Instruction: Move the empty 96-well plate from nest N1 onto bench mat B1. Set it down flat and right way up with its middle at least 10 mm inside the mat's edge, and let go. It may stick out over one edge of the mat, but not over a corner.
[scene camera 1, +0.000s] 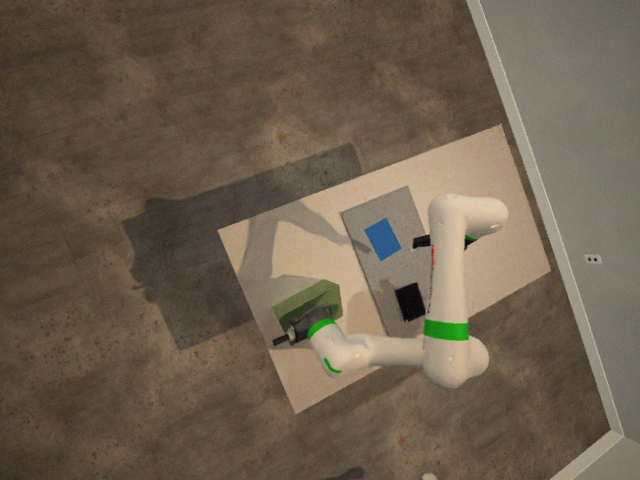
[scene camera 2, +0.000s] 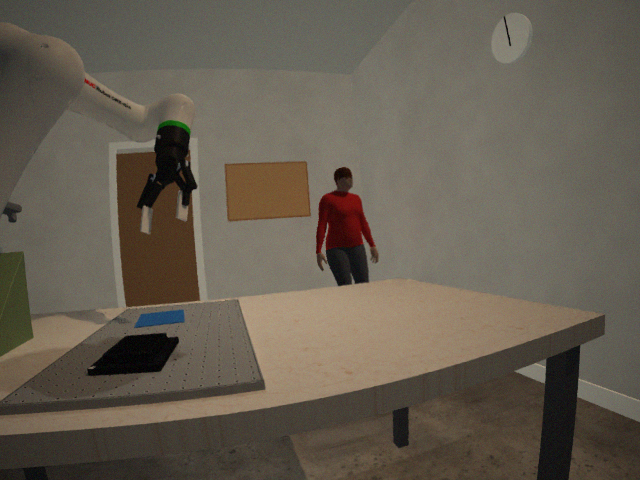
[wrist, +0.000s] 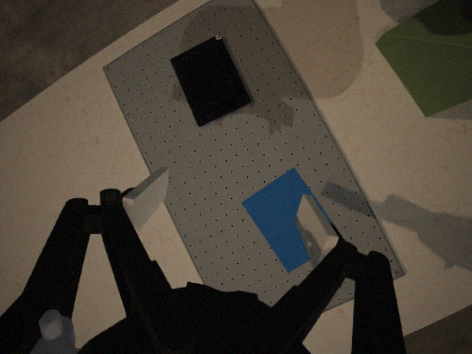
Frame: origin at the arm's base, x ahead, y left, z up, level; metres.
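Where they show: gripper, fingertip midpoint: (scene camera 1: 427, 255) (scene camera 2: 162, 226) (wrist: 233, 195); arm's base, link origin: (scene camera 1: 313, 316).
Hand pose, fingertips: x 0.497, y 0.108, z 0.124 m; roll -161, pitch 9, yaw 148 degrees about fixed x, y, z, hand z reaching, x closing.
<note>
Each offset is from my fingertips to the centre of the thing. "pt": to the spot under its first point. Level surfaces: height alone.
The black 96-well plate @[0.004 m back, 0.242 m right, 0.225 m down] (scene camera 1: 410, 302) (scene camera 2: 136, 348) (wrist: 210, 82) sits in the low black nest N1 @[0.004 m back, 0.242 m right, 0.237 m down] (scene camera 2: 126, 369) on the grey perforated board; dark on dark, their border is hard to make out. Bench mat B1 is the flat blue rectangle @[pt 0.057 m back, 0.091 m left, 0.242 m down] (scene camera 1: 382, 239) (scene camera 2: 160, 318) (wrist: 270, 215) on the same board, apart from the nest. My gripper (scene camera 2: 164, 222) (wrist: 233, 195) is open and empty, high above the table. In the wrist view one finger overlaps the mat and the plate lies beyond the fingertips. In scene camera 1 the arm partly hides the gripper.
The grey board @[0.244 m down] (scene camera 1: 367, 211) (scene camera 2: 232, 356) (wrist: 200, 165) lies on the wooden table @[0.257 m down] (scene camera 1: 496, 170) (scene camera 2: 361, 330) (wrist: 55, 130). A green block (scene camera 1: 310, 299) (scene camera 2: 12, 304) (wrist: 430, 60) stands beside the board, near the arm's base. A person in red (scene camera 2: 343, 222) stands behind the table.
</note>
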